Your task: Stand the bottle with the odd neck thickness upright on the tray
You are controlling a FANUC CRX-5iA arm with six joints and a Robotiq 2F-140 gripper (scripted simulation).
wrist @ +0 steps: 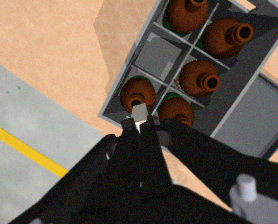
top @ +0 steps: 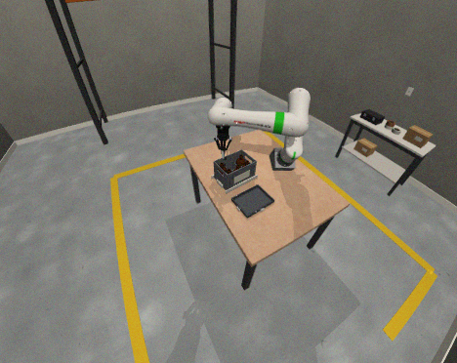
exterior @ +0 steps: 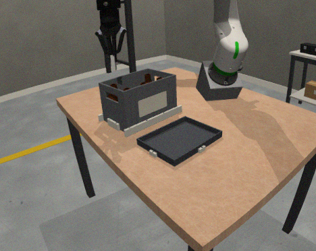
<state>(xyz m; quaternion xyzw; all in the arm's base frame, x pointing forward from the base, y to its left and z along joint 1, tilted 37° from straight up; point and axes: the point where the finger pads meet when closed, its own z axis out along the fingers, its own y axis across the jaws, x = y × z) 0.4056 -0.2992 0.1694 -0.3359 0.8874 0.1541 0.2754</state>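
Right now my hand is 9 cm past the dark grey crate, 3 cm to the right of it and 17 cm above it. Also, from my hand: dark tray (6 cm behind, 31 cm to the left, 24 cm below); then bottle (17 cm behind, 1 cm to the right, 17 cm below).
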